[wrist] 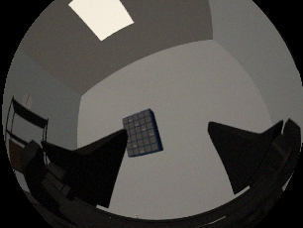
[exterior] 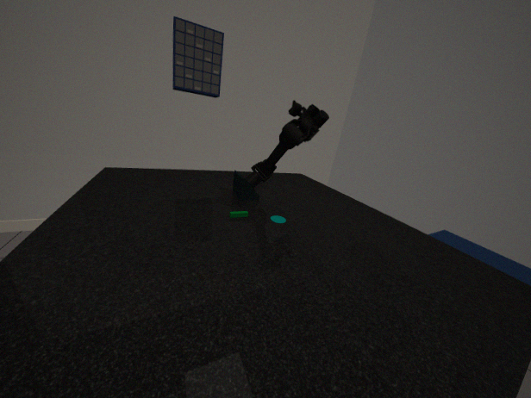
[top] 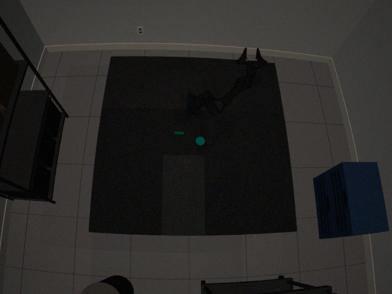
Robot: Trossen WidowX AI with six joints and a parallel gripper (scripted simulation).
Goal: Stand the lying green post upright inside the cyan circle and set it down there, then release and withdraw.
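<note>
Now: gripper tip 45 cm above the green post, 42 cm to the left of it and 35 cm short of it. The rest, counted from my gripper tip: cyan circle 46 cm below, 41 cm ahead, 29 cm to the right.
</note>
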